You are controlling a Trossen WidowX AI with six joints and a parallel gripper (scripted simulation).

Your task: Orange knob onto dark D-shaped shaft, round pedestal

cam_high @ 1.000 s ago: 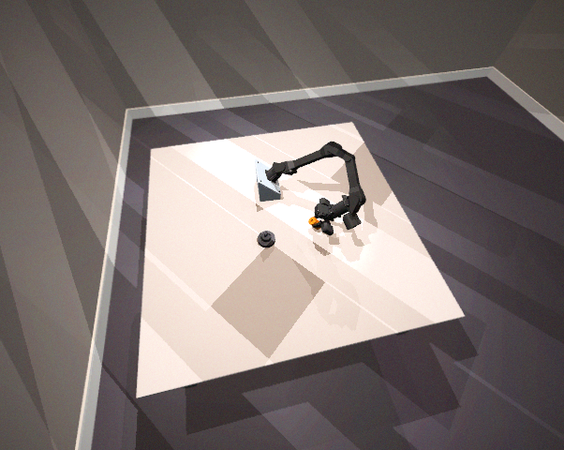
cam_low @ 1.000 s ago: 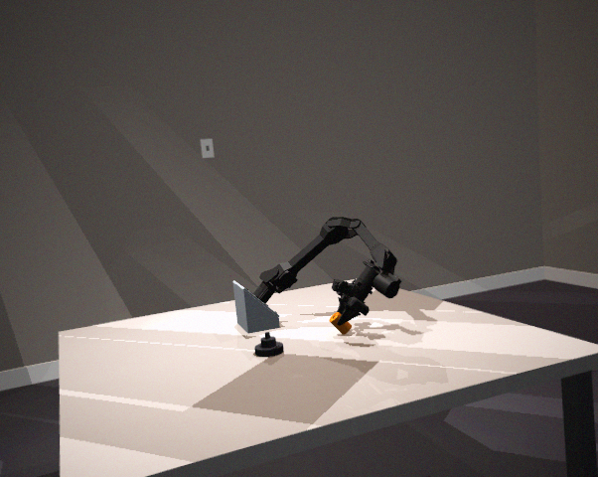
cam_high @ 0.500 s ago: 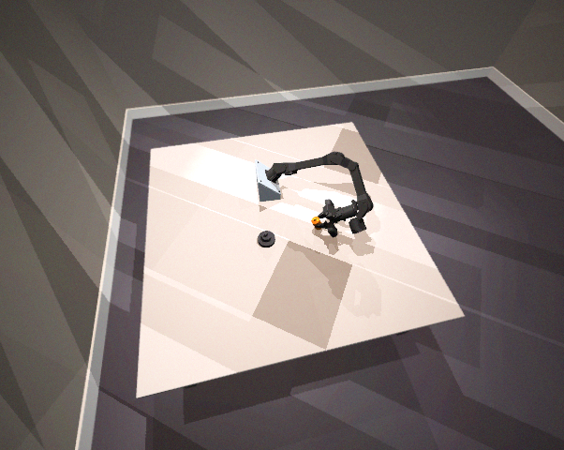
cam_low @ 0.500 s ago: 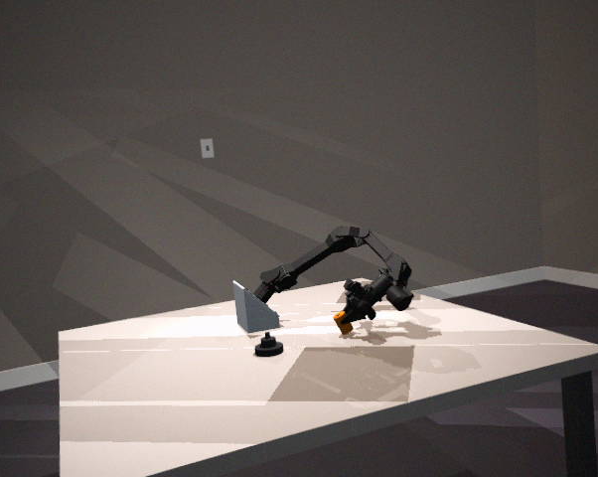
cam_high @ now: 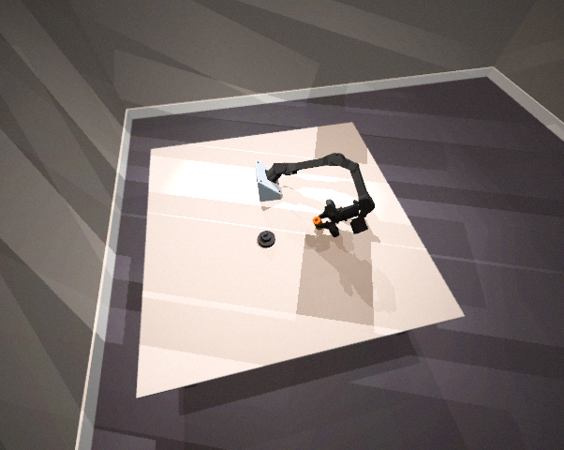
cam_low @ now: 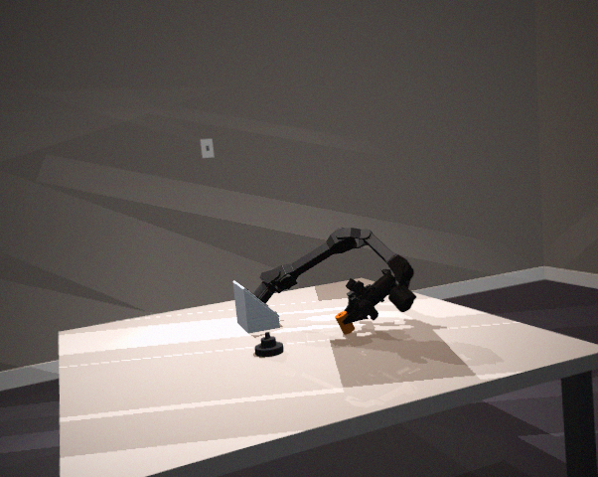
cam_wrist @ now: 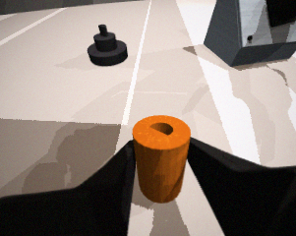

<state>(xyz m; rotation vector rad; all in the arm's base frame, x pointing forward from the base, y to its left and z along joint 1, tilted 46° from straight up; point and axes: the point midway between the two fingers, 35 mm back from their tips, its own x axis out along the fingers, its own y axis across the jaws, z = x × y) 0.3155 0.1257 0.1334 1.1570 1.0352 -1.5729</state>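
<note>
Right now my gripper tip is 10 mm to the right of the orange knob and 10 mm above it. Also, from my gripper tip: dark round pedestal: 10 mm ahead, 250 mm to the right, 10 mm below.
</note>
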